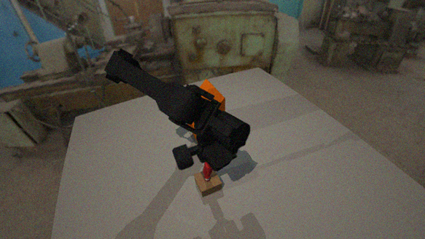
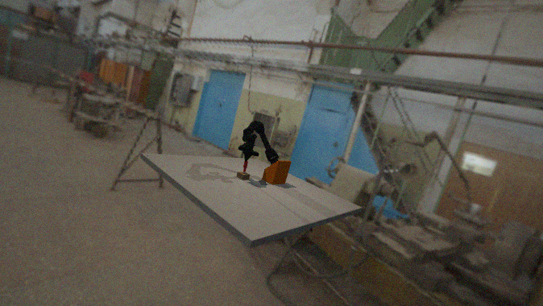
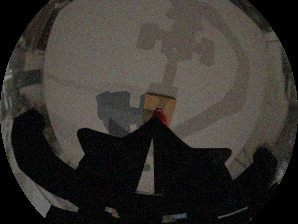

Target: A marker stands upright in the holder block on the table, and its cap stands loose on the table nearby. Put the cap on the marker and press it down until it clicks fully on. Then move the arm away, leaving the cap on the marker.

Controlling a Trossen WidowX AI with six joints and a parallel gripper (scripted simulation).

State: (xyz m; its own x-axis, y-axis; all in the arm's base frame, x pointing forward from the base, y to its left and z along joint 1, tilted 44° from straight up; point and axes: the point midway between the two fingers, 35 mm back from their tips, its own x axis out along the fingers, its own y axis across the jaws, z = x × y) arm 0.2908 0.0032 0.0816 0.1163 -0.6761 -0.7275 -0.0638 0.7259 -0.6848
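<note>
Right now the red cap is 2 cm below my gripper tip, 2 cm behind it and 1 cm to the right of it. Round my gripper tip: brown holder block: 12 cm below, 2 cm behind, 1 cm to the right.
</note>
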